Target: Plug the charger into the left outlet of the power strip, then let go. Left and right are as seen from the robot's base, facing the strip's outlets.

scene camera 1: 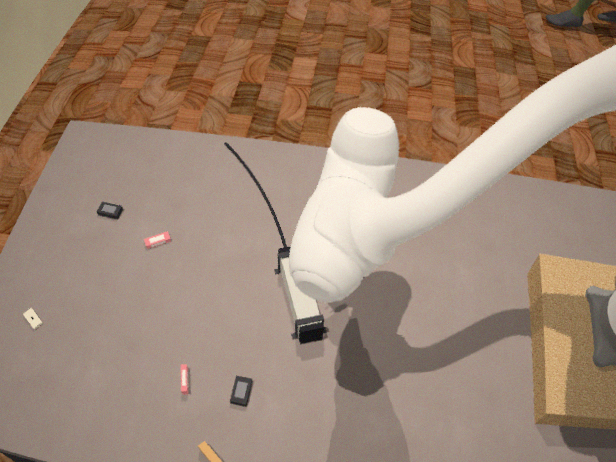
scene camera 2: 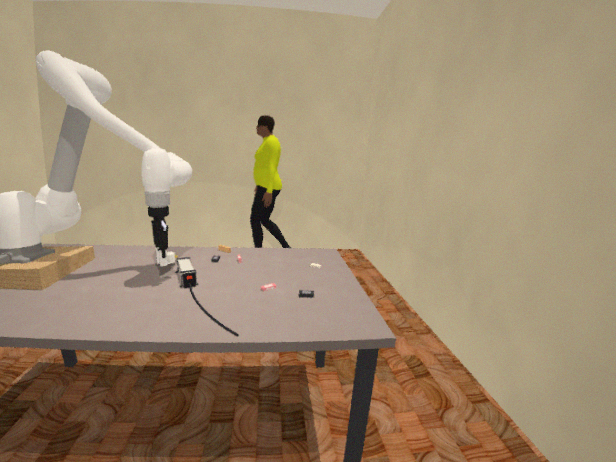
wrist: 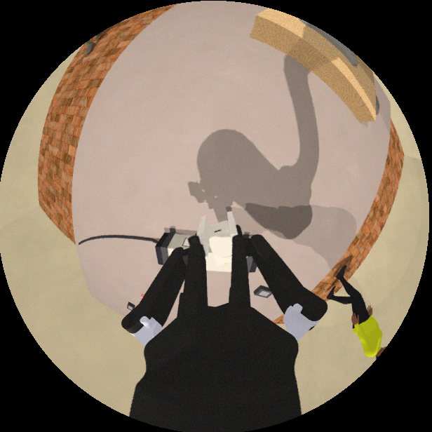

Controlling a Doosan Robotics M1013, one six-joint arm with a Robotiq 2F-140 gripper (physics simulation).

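Seen in the pictures: gripper, fingertip midpoint: point(scene camera 2: 162, 264); arm's base at its link origin: point(scene camera 2: 22, 257).
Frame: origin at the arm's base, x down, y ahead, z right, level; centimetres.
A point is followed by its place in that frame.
The white charger point(scene camera 2: 165, 258) point(wrist: 220, 246) is held between the fingers of my gripper point(scene camera 2: 163, 253) @(x 0.2, y 61.4, z 5.3 cm) point(wrist: 218, 221), which is shut on it. The arm hides both in scene camera 1. The power strip point(scene camera 1: 301, 296) @(x 1.2, y 69.7, z 1.3 cm) point(scene camera 2: 185, 265) @(x 1.2, y 70.2, z 3.8 cm) point(wrist: 176, 241) is pale with black ends and lies on the table. In scene camera 2 the charger is beside the strip, on the robot-base side, with a small yellow bit of its prongs showing between them. In the wrist view the charger covers the strip's left outlet area; the outlet nearer the cord shows beside it. Contact cannot be told.
A black cord point(scene camera 1: 262, 190) @(x 6.1, y 82.6, z 31.5 cm) point(scene camera 2: 210, 315) @(x 6.1, y 85.2, z 35.4 cm) runs from the strip's far end. Black blocks point(scene camera 1: 109, 210) @(x 5.5, y 117.7, z 20.3 cm) point(scene camera 1: 241, 391) @(x 5.5, y 78.8, z -18.8 cm), red blocks point(scene camera 1: 157, 240) @(x 5.7, y 103.8, z 13.6 cm) point(scene camera 1: 184, 379) @(x 4.8, y 90.1, z -18.3 cm), a cream piece point(scene camera 1: 32, 318) @(x 6.0, y 126.7, z -10.1 cm) and an orange bar point(scene camera 1: 209, 451) @(x 4.3, y 82.6, z -31.8 cm) lie around. The wooden base block point(scene camera 1: 544, 350) @(x 0.1, y 19.9, z -6.2 cm) point(scene camera 2: 30, 277) @(x 2.0, y 15.2, z 16.2 cm) carries the arm.
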